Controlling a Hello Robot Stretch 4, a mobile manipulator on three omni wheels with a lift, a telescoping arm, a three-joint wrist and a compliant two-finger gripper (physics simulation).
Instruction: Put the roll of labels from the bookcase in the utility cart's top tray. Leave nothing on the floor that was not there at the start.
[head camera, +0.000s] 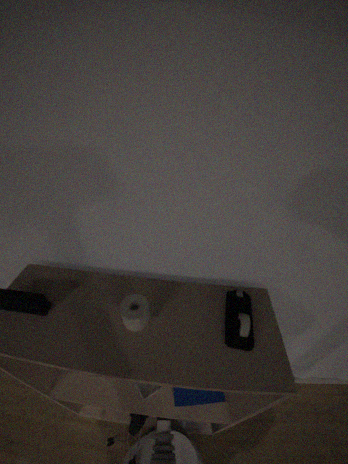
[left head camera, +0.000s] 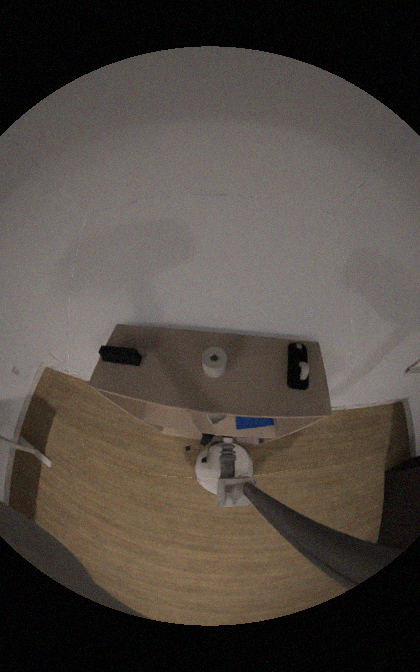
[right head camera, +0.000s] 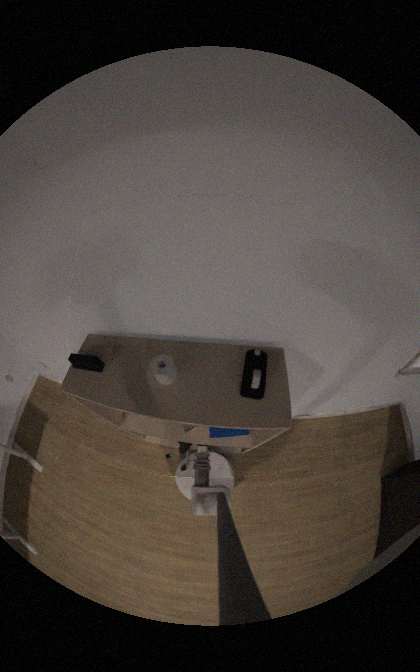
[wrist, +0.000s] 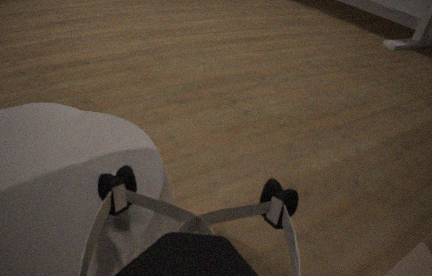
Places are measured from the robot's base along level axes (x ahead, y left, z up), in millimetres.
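Pixels of known places: gripper, between the fingertips: (head camera: 118, 456) (wrist: 199, 188).
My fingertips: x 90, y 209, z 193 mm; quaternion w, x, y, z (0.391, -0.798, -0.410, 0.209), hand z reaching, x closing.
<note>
Ahead of a thing's pixels: the offset from my fingertips to its top centre. "spot": to the spot under its first point.
The roll of labels {spot: dy -138, dx +237, dz +884 mm} (head camera: 135, 322) (left head camera: 214, 369) (right head camera: 165, 376), white with a dark centre hole, stands upright on top of the bookcase (head camera: 185, 350) (left head camera: 250, 395) (right head camera: 200, 405), around the middle of its length. My gripper (wrist: 199, 188) (left head camera: 196, 454) (right head camera: 176, 461) is open, with its two dark fingertips well apart and no object between them. It is low in front of the bookcase, beside my base and well below the top board. The utility cart cannot be made out in these views.
A black tape dispenser {dy -405, dx +269, dz +910 mm} (head camera: 231, 322) (left head camera: 294, 372) (right head camera: 246, 380) and a black block {dy +187, dx +289, dz +894 mm} (head camera: 22, 302) (left head camera: 120, 355) (right head camera: 86, 362) stand on the bookcase top. A blue item {dy -353, dx +236, dz +336 mm} (head camera: 199, 397) (left head camera: 254, 423) (right head camera: 229, 432) is inside the bookcase. My round white base (wrist: 45, 135) is beside the gripper. A wall stands behind the bookcase.
</note>
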